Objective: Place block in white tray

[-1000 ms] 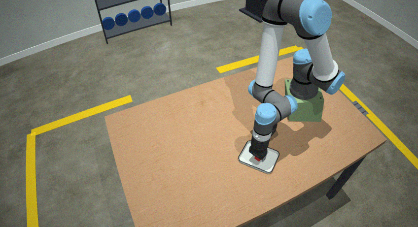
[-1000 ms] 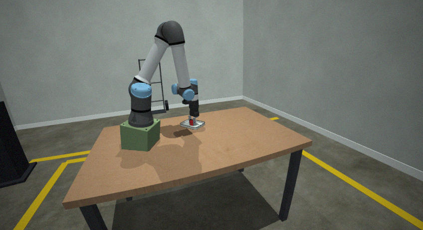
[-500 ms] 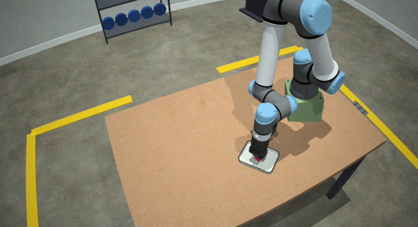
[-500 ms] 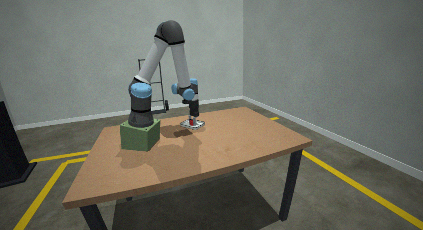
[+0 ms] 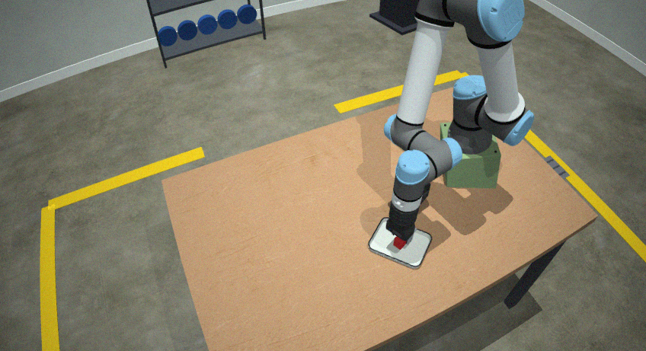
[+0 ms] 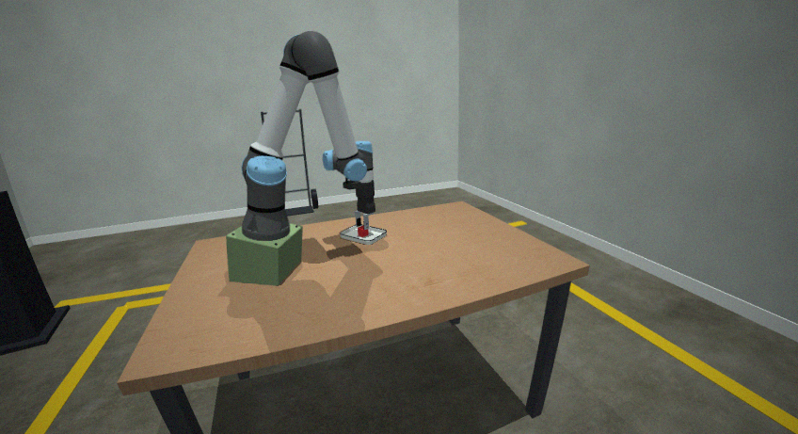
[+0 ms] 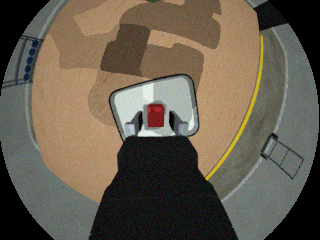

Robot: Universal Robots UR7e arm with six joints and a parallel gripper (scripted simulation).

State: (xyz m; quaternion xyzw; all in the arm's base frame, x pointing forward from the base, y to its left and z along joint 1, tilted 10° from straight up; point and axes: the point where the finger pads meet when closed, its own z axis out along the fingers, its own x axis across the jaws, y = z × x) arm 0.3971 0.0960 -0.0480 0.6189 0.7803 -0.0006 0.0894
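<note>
The red block lies 3 cm below my hand. From my hand the other things lie so: white tray: 4 cm below.
</note>
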